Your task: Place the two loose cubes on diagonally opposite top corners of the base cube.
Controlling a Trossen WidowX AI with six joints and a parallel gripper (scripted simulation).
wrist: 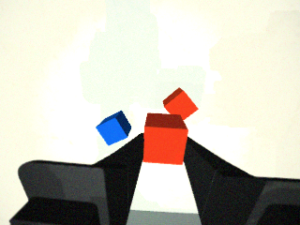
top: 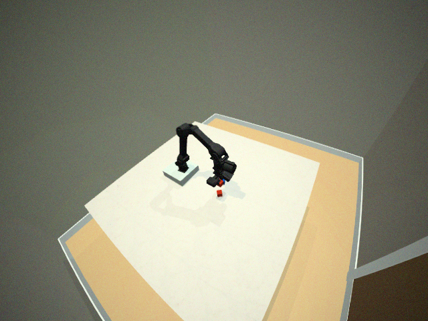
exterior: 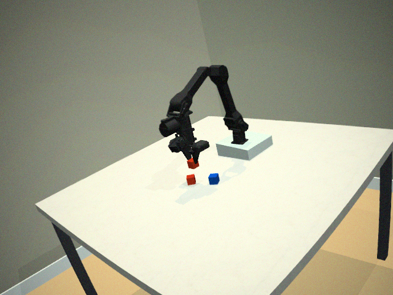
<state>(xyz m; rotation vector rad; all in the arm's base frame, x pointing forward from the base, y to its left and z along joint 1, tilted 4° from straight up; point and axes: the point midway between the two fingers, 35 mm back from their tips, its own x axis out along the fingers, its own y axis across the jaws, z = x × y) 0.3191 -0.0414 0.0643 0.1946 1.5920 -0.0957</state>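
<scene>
Now: gripper tip 20 mm past the blue base cube, 70 mm to the right of it and 80 mm above it.
</scene>
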